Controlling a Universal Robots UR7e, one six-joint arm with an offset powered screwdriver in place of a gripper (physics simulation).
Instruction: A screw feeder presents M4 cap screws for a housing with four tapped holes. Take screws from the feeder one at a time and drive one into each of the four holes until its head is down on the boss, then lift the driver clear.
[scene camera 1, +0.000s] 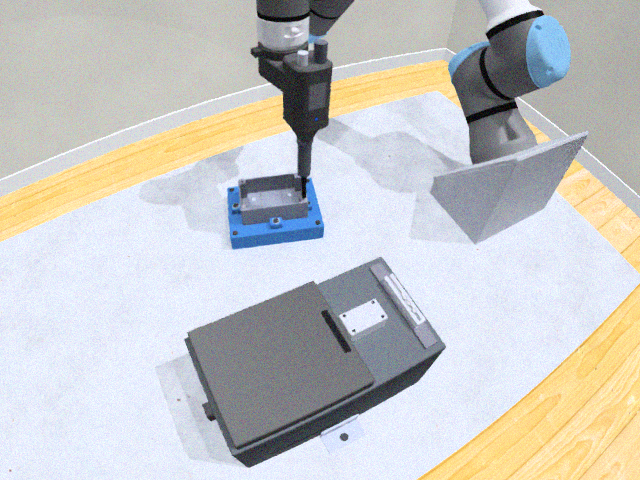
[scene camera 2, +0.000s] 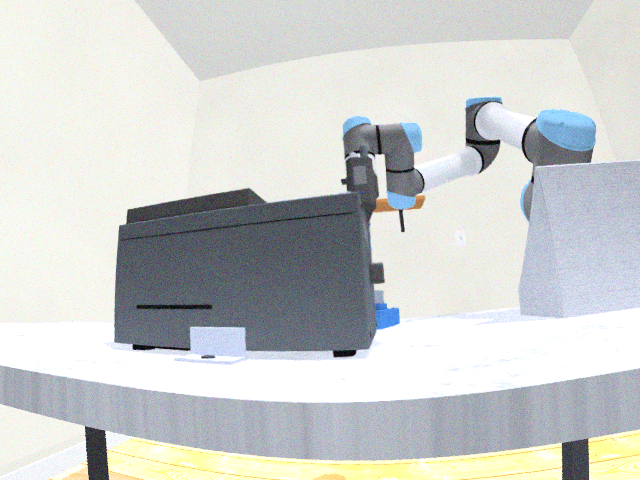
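Observation:
The grey open-topped housing (scene camera 1: 273, 212) sits in a blue fixture (scene camera 1: 276, 238) (scene camera 2: 387, 317). My screwdriver (scene camera 1: 303, 196) stands upright, its thin black bit reaching down to the housing's right end, at or just above the near right corner. In scene camera 2 the driver's body shows behind the feeder, and its tip is hidden. I cannot tell whether a screw is on the bit or in the hole under it. The dark screw feeder (scene camera 1: 279, 361) (scene camera 2: 242, 279) stands in front of the fixture. Its screw rail (scene camera 1: 427, 334) is at its right end; single screws are too small to make out.
A grey angled panel (scene camera 1: 509, 191) (scene camera 2: 589, 237) stands to the right, in front of the arm's base. A small bracket (scene camera 1: 336, 443) (scene camera 2: 217, 338) with a dark round spot lies at the feeder's near side. A white plate (scene camera 1: 363, 316) with dark holes is on the feeder's top.

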